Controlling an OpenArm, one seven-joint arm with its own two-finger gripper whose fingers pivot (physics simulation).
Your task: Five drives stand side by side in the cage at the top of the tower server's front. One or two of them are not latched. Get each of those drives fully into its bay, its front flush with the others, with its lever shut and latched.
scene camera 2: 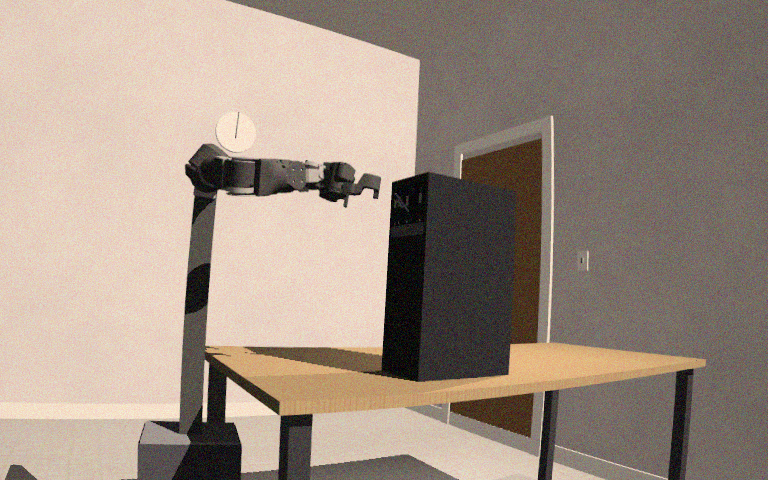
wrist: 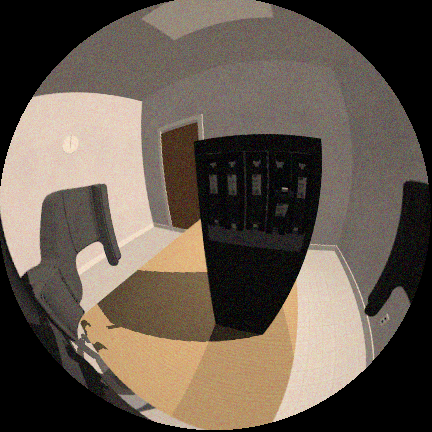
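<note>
The black tower server [scene camera 2: 467, 277] [wrist: 245, 265] stands on the table. Five dark drives stand side by side at its top front. In the wrist view the first [wrist: 213, 197], second [wrist: 232, 197], third [wrist: 256, 200] and fifth [wrist: 301, 200] drives look alike, with pale labels at one height. The fourth drive [wrist: 281, 220] from the left differs: its label sits lower, with a small bright spot above it. Its lever looks swung out; how far the drive sticks out is too dark to tell. My gripper [scene camera 2: 361, 200] [wrist: 216, 245] is open and empty, in front of the drives and apart from the tower.
The wooden table [scene camera 2: 334, 393] [wrist: 240, 380] carries the tower and lies below the arm. The arm's column [scene camera 2: 195, 339] stands at the table's left end in the scene view. A brown door [scene camera 2: 526, 243] [wrist: 181, 175] and walls are behind the tower.
</note>
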